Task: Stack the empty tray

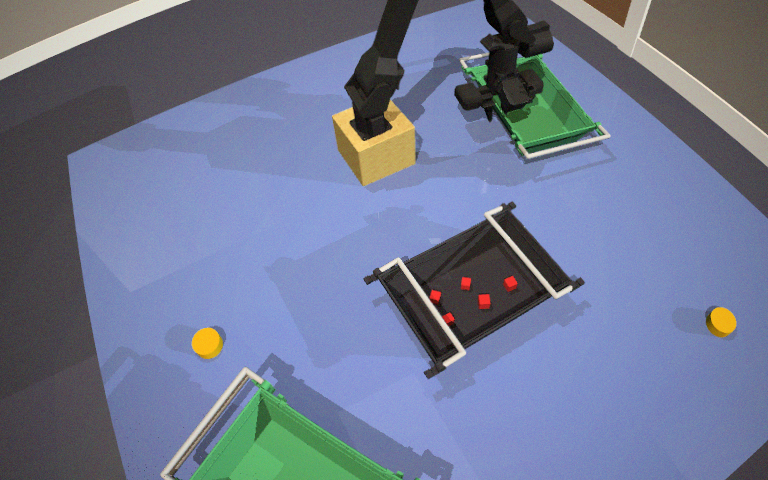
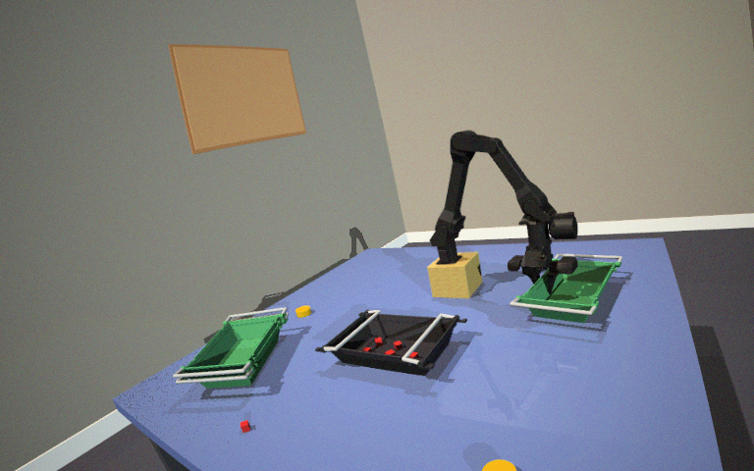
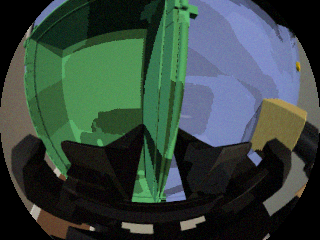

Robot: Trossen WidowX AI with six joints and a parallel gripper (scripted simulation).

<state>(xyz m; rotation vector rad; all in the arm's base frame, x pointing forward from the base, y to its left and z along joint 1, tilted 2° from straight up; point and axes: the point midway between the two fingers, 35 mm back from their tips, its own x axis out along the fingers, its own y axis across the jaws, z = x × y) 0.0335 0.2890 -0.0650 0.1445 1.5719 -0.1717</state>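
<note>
Now: gripper tip 80 mm to the right of the green tray, 30 mm below it and 20 mm short of it. The rest, counted from my gripper tip: red block (690 mm ahead, 450 mm to the right).
</note>
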